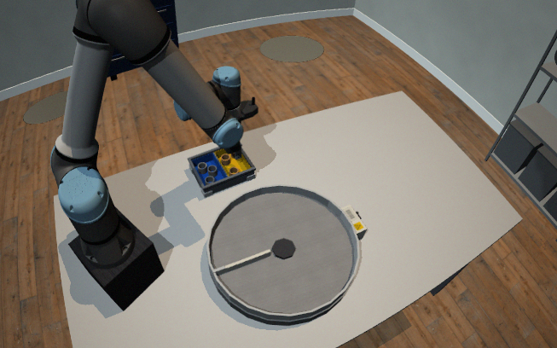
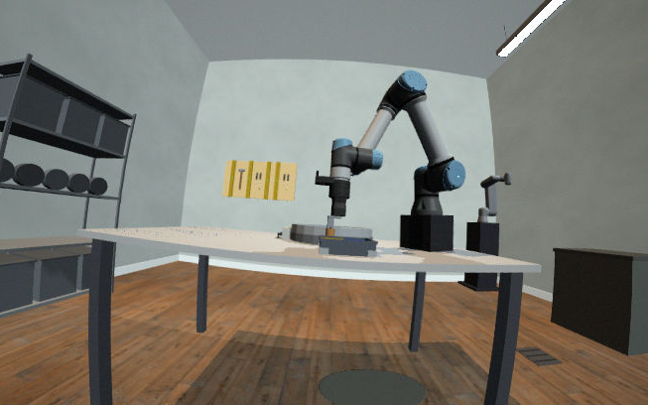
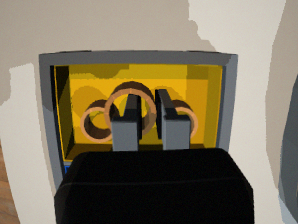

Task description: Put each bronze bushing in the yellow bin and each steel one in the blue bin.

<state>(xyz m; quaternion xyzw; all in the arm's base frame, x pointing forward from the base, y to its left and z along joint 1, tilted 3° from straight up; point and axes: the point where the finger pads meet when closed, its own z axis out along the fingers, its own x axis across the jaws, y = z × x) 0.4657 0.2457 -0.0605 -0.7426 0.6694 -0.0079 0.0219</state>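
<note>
The bin is 60 mm behind my hand and 50 mm below it. From my hand the other things lie so: round grey turntable 370 mm to the right, 30 mm below, 10 mm behind.
</note>
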